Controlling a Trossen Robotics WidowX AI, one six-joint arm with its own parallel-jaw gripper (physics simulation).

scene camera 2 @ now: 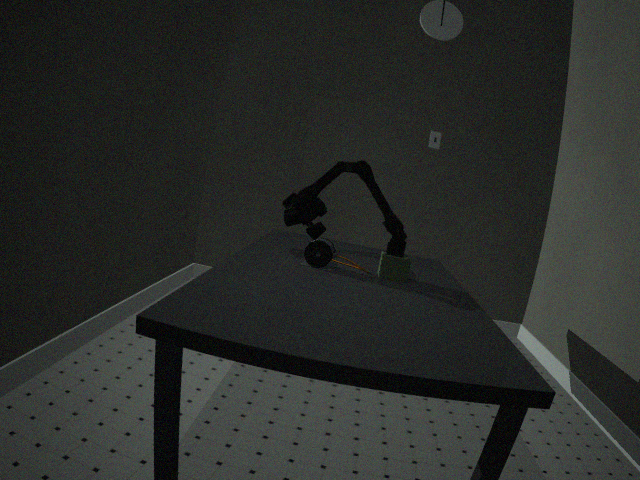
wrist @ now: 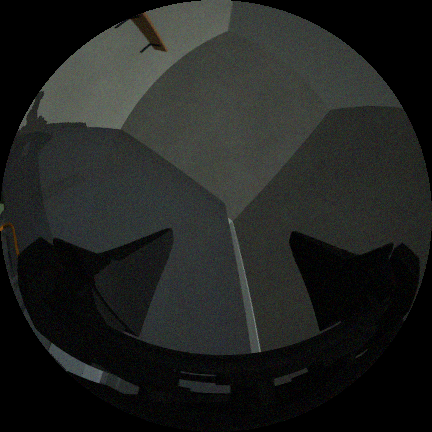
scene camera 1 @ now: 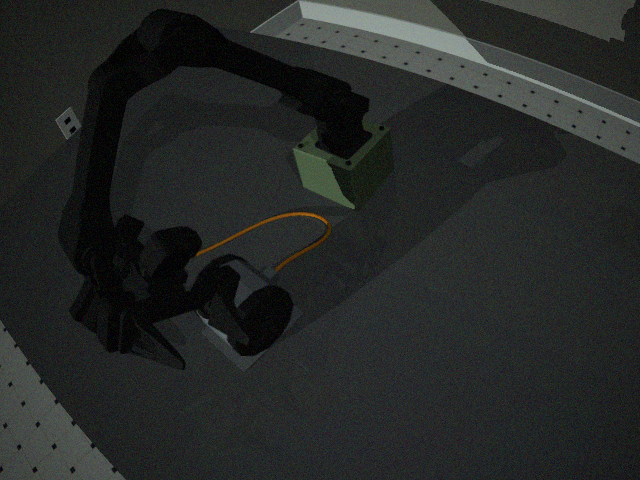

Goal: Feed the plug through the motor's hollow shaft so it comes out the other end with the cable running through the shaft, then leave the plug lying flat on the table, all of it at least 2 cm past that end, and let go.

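Frame: origin at the arm's base, x ahead, y down, z left, level; metres.
Seen in the pictures: gripper, fingertip midpoint: [scene camera 2: 298, 218] [wrist: 233, 236] [scene camera 1: 218, 354]; arm's base, origin of the base link: [scene camera 2: 395, 255] [scene camera 1: 343, 140].
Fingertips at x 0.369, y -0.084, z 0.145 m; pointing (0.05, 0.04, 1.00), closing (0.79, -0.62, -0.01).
Note:
Pixels of each thing's top centre, then the offset from my fingertips to it. "spot": a spot on its surface instead. Level surfaces: height alone.
- motor, middle of its top: [scene camera 1: 230, 283] [scene camera 2: 323, 239] dx -0.088, dy +0.073, dz -0.101 m
- small light grey piece, surface spot: [scene camera 1: 268, 271] spot: dx -0.144, dy +0.115, dz -0.100 m
- thin grey plate, surface spot: [scene camera 1: 245, 362] spot: dx -0.034, dy +0.172, dz -0.064 m
- dark table, its level: dy +0.175 m
The motor [scene camera 1: 266, 320] [scene camera 2: 318, 253] lies on its side on the table, with a black round end disc and a pale body partly hidden behind my gripper. The orange cable [scene camera 1: 299, 213] [scene camera 2: 354, 264] [wrist: 11, 227] makes a loop on the table. One end meets a small light grey piece [scene camera 1: 268, 271] at the motor's rear; I cannot tell whether this is the plug or part of the motor. The other end runs out of sight behind my arm. My gripper [scene camera 1: 212, 353] [wrist: 233, 236] is open and empty, above and beside the motor. No plug can be made out for certain.
The green base block [scene camera 1: 372, 170] [scene camera 2: 393, 267] carries the arm and stands beyond the cable loop. A thin grey plate [scene camera 1: 245, 362] lies under the motor. The dark table [scene camera 1: 439, 361] [scene camera 2: 330, 320] has its near edge toward the camera in scene camera 2.

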